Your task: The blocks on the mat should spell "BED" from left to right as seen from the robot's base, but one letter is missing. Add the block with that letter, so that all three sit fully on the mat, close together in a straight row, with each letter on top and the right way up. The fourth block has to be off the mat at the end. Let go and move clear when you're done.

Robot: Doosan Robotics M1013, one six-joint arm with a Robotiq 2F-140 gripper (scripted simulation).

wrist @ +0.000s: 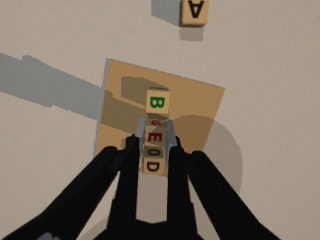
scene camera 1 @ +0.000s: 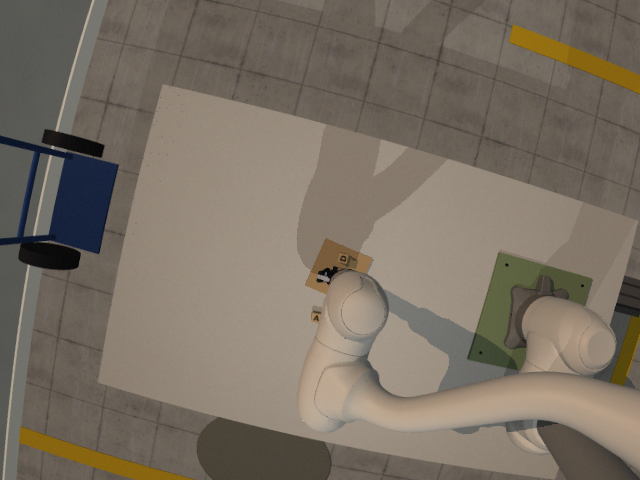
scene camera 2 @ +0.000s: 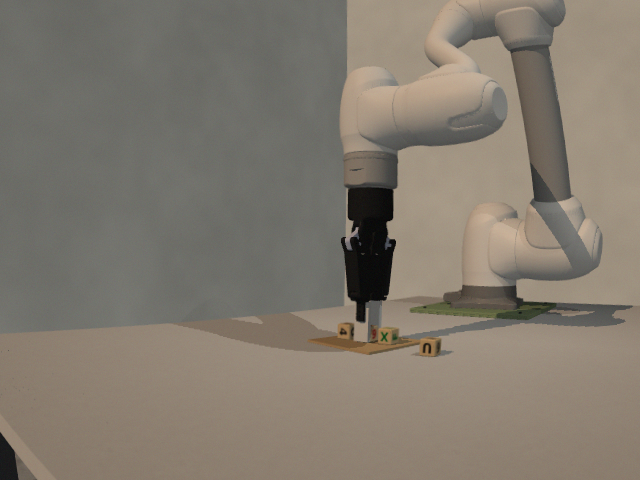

Labels:
tan mat: wrist 193, 105; scene camera 1; scene camera 2
same spot on tan mat: [scene camera 1: 327, 258] = [scene camera 2: 339, 342]

